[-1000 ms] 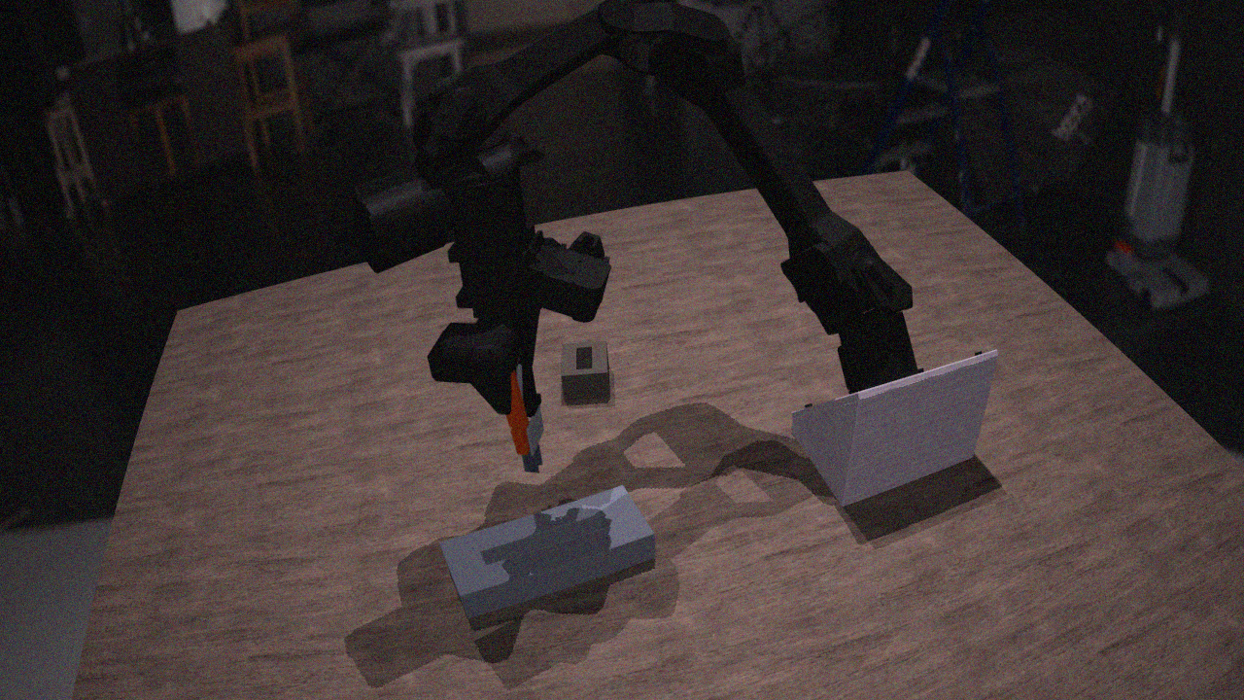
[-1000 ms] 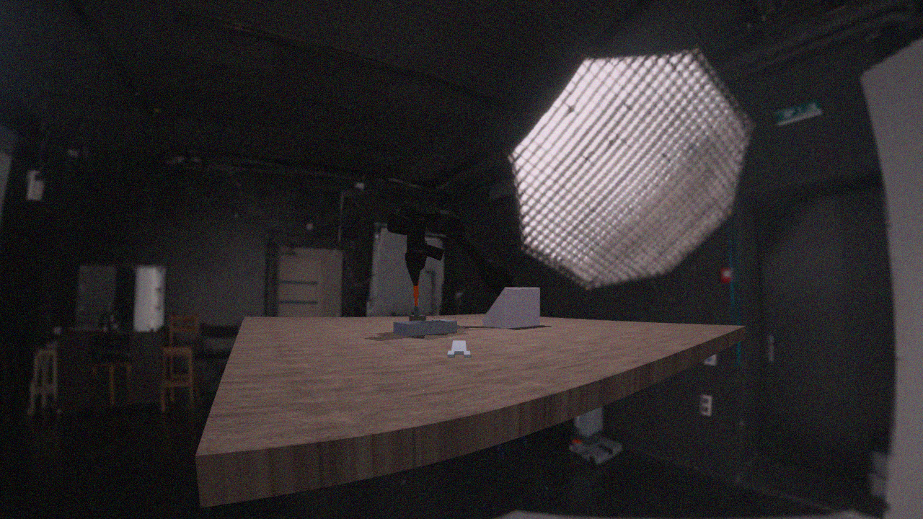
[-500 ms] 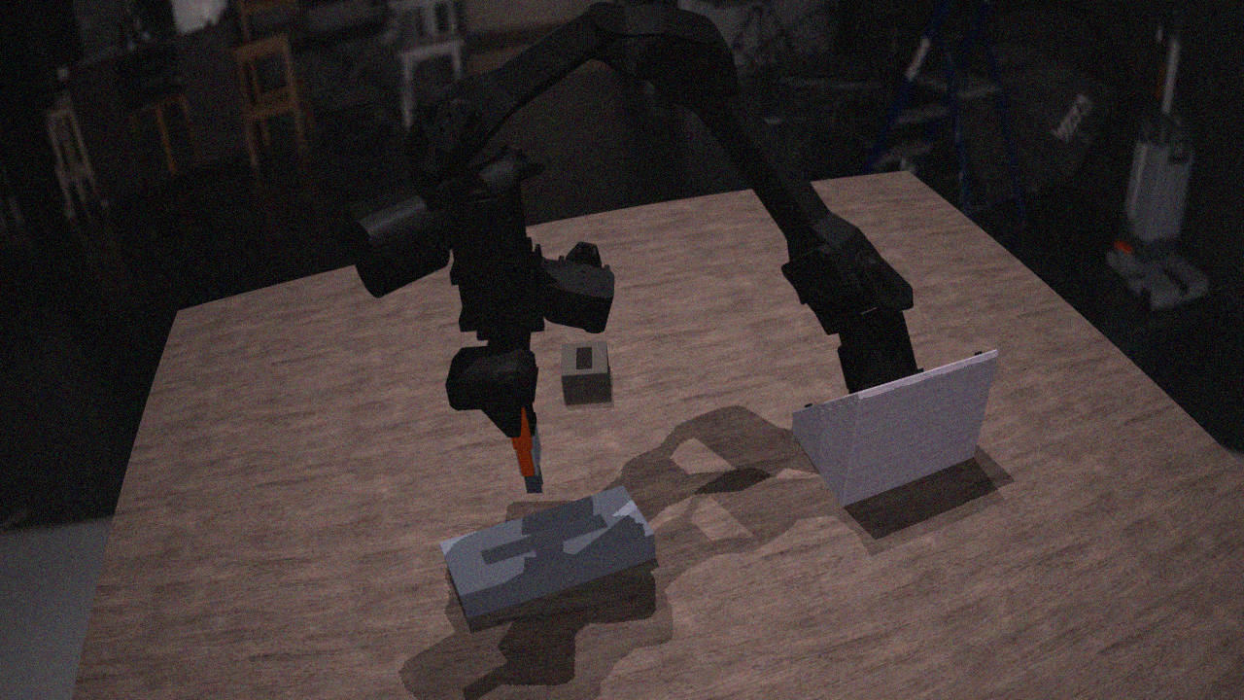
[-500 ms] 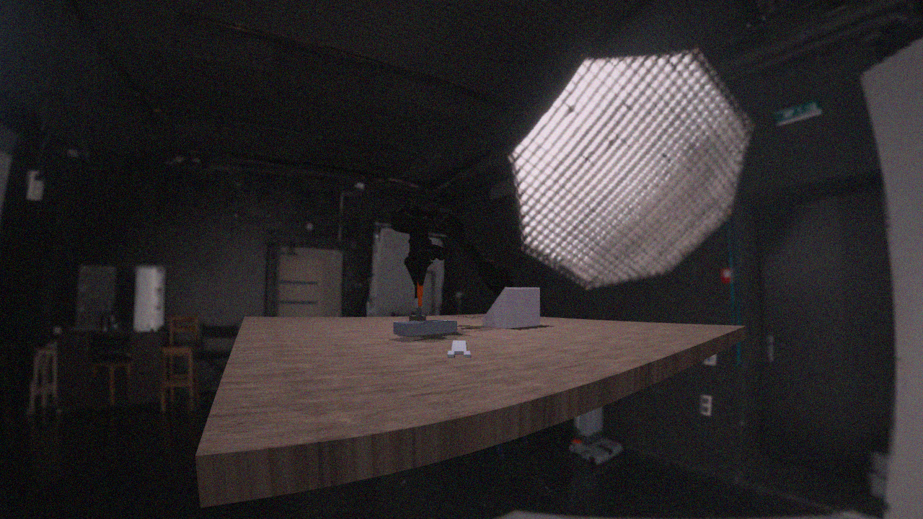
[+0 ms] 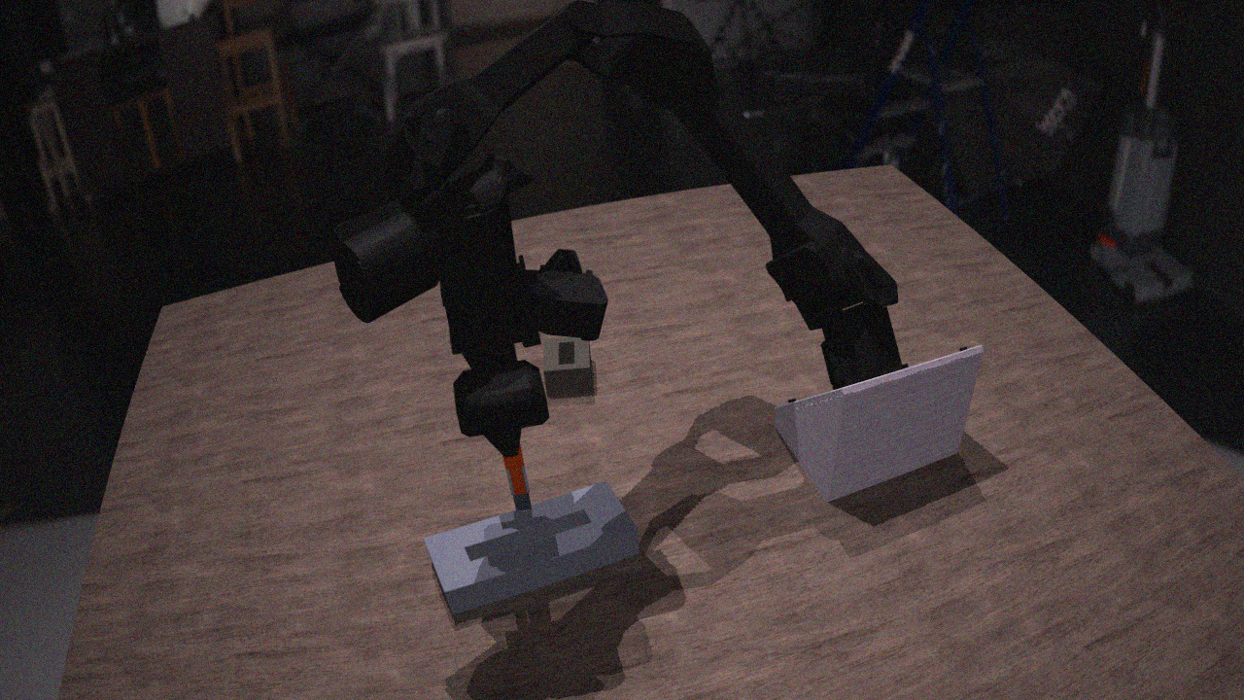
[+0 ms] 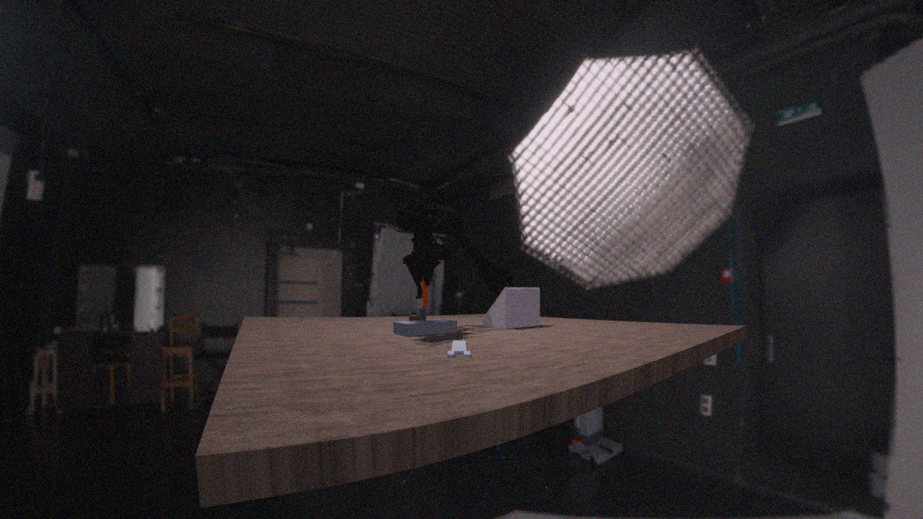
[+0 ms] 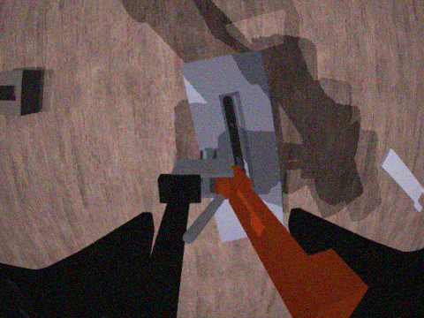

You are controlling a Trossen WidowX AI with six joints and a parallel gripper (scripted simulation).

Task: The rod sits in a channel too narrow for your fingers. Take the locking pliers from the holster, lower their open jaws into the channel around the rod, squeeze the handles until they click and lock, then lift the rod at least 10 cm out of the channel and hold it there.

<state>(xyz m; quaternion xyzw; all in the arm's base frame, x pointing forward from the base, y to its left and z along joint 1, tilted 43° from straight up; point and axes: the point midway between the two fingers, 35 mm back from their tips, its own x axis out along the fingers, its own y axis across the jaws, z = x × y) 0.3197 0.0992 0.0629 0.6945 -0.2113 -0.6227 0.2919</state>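
Now: gripper tip 12 cm above the grey block and 3 cm to the right of it. The rest, counted from my gripper tip: dark rod: 13 cm below, 3 cm to the left; then orange handle: 2 cm to the left; then small grey holster: 24 cm to the right, 13 cm below, 6 cm behind.
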